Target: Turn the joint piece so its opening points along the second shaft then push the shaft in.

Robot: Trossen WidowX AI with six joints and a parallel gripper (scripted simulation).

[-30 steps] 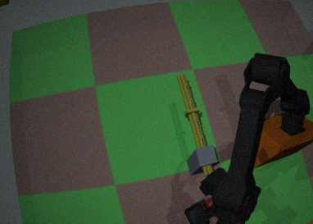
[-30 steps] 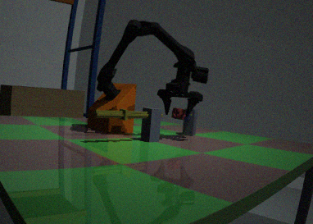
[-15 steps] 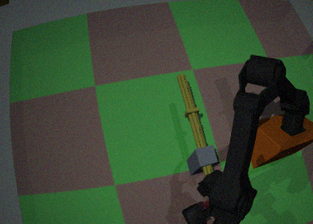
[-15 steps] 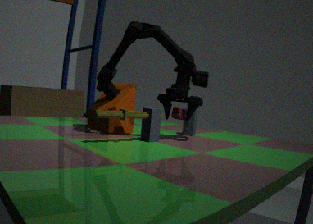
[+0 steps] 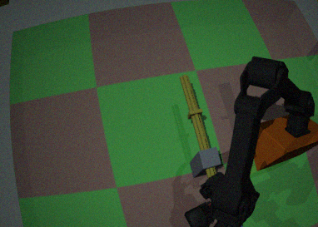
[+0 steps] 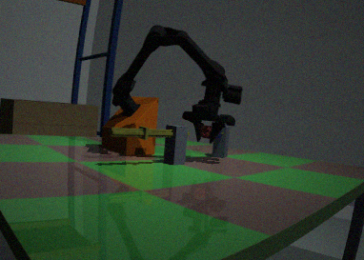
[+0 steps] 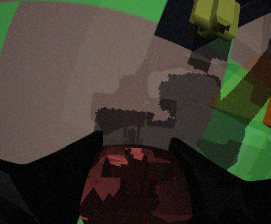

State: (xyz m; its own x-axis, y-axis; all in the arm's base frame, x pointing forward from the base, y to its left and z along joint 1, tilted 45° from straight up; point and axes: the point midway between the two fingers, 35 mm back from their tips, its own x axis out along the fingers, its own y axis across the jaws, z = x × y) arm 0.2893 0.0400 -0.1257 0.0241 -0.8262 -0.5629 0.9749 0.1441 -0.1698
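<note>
The square joint piece lies 2 cm to the left of my gripper tip and 4 cm above it.
</note>
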